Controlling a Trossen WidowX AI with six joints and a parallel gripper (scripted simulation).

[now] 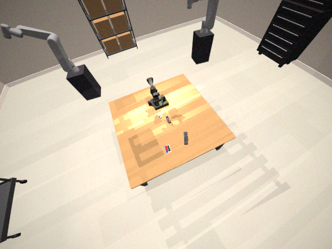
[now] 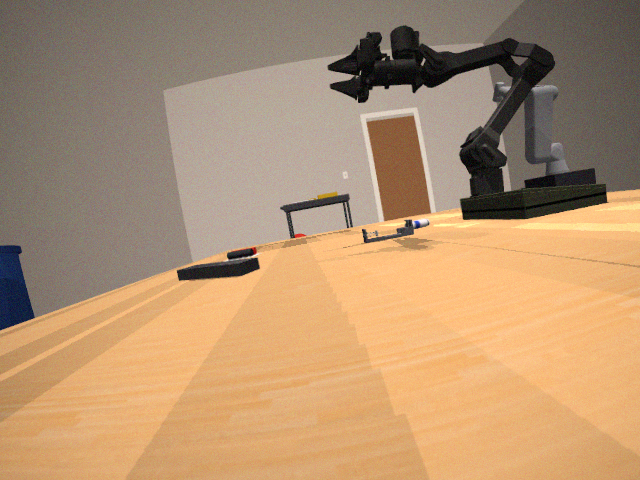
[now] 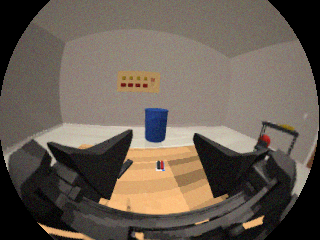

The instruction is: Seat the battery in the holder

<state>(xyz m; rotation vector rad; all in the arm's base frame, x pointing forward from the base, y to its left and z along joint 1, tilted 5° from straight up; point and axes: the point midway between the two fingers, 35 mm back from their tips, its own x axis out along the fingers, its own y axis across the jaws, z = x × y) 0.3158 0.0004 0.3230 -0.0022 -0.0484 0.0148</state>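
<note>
My gripper tip is now 15 cm past the battery, 1 cm to the left of it and 39 cm above it.
</note>
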